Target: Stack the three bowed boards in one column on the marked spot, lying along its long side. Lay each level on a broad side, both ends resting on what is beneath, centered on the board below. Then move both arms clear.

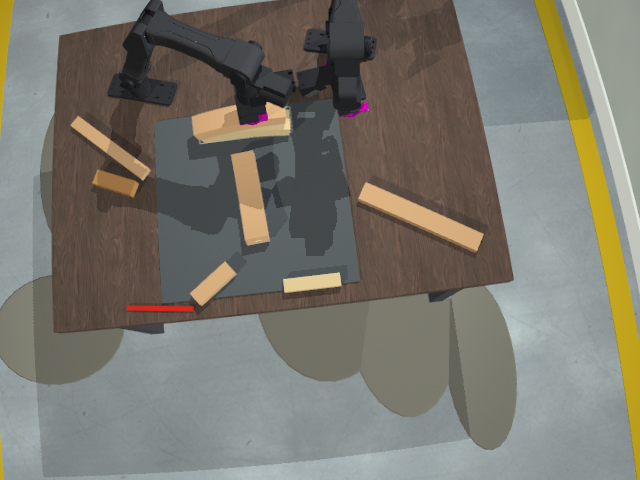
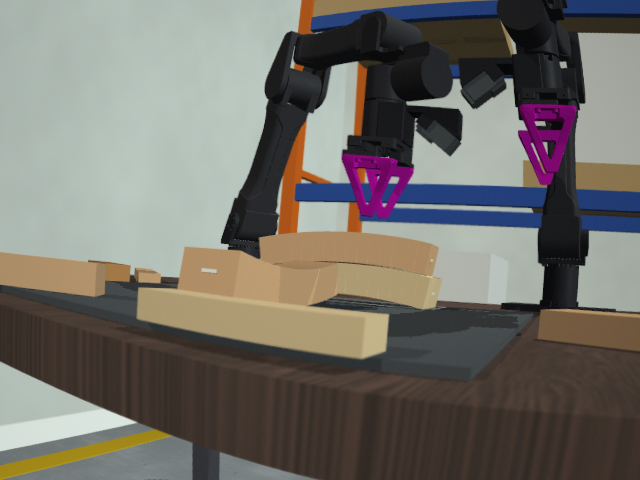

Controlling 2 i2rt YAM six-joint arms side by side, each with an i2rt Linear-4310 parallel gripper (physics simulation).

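Places are measured from the left arm's base along level axes (x ahead, y left, z up), in metres.
Pixels of known places: left gripper, between the fingertips: (image 2: 548, 179); right gripper, between the fingertips: (image 1: 251, 109) (image 2: 375, 217); right arm's base, origin of its link: (image 1: 142, 90).
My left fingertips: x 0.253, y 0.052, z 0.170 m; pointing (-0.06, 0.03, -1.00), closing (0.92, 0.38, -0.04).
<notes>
Ahead of a thing's pixels: the offset from my left fingertips to its middle. "spot": to the spot under its first point.
A pale bowed board {dx +0.051, dy -0.262, dz -0.144 m} (image 1: 245, 136) (image 2: 385, 284) lies at the back of the dark mat, on the marked spot, whose thin light outline {spot: dx -0.020, dy -0.151, dz -0.164 m} (image 1: 290, 111) shows at its right end. A tan bowed board {dx +0.048, dy -0.266, dz -0.104 m} (image 1: 214, 119) (image 2: 346, 248) lies over it on a broad side, looking slightly skewed to it. The third bowed board {dx +0.242, dy -0.204, dz -0.135 m} (image 1: 250, 198) (image 2: 258, 276) lies apart on the mat's middle, nearer the front. My right gripper (image 1: 254, 120) (image 2: 376, 214) is open and empty just above the tan board. My left gripper (image 1: 354, 112) (image 2: 549, 178) is open and empty, high up to the right of the two stacked boards.
A long board (image 1: 421, 217) (image 2: 589, 329) lies at the right. A narrow board {spot: dx +0.159, dy -0.619, dz -0.152 m} (image 1: 110, 148) and a brown block {dx +0.254, dy -0.579, dz -0.157 m} (image 1: 116, 183) lie at the left. A short board (image 1: 212, 283) (image 2: 51, 273), a pale block {dx +0.426, dy -0.015, dz -0.155 m} (image 1: 311, 282) (image 2: 258, 322) and a red bar {dx +0.555, dy -0.384, dz -0.167 m} (image 1: 160, 308) lie near the front edge.
</notes>
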